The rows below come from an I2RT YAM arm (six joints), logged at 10 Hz.
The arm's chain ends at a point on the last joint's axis. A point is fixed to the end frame.
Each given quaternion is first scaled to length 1.
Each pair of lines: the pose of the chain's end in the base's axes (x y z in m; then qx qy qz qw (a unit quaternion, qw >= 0)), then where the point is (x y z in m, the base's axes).
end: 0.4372 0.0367 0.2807 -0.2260 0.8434 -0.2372 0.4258
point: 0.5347 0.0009 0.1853
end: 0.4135 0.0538 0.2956 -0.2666 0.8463 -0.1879 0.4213
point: 0.5089 0.0331 0.1938
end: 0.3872 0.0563 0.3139 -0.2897 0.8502 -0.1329 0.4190
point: 0.4790 0.0511 0.2069
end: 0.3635 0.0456 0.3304 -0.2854 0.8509 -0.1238 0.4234
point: 0.4556 0.0428 0.2236
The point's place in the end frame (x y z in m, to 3 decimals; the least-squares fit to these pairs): 0.027 0.011 0.138
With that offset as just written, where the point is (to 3 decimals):
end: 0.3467 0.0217 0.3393 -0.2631 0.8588 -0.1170 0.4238
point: 0.438 0.019 0.232
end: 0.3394 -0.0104 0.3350 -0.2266 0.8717 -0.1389 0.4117
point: 0.429 -0.022 0.227
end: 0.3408 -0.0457 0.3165 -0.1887 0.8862 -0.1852 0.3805
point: 0.424 -0.075 0.206
